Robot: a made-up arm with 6 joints.
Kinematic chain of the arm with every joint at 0, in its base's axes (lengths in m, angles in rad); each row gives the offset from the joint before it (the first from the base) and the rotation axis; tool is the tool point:
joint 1: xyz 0 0 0.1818 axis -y
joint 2: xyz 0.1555 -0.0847 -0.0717 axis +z
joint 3: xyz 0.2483 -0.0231 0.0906 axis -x
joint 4: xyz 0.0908 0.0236 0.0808 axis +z
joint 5: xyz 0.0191 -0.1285 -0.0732 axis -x
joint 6: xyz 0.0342 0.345 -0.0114 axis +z
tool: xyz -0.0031 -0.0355 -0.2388
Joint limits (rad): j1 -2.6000..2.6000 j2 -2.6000..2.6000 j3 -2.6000..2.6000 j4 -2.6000..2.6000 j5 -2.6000..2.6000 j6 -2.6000..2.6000
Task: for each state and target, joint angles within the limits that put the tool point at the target. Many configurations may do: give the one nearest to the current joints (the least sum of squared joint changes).
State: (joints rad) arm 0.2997 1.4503 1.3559 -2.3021 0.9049 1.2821
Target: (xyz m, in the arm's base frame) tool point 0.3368 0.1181 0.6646
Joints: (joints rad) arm 0.8353 1.5576 1.7327 -2.1842 0.8528 1.2548
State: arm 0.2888 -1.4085 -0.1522 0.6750 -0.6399 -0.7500
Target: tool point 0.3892 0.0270 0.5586
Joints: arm 0.5955 -0.4609 -0.1473 0.2725 -0.7179 -0.7936
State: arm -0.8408 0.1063 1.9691 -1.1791 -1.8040 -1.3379
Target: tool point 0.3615 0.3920 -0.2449
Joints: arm -0.7645 0.6161 1.7661 -1.4372 -1.0560 -1.7227
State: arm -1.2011 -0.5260 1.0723 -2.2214 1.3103 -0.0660
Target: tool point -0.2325 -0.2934 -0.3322
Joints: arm -1.4996 0.1807 0.7024 -2.1724 0.6198 -0.2041
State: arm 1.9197 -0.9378 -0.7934 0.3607 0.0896 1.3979
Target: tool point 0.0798 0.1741 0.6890
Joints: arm 1.5320 -0.1885 -0.6569 0.6402 0.0917 1.4341
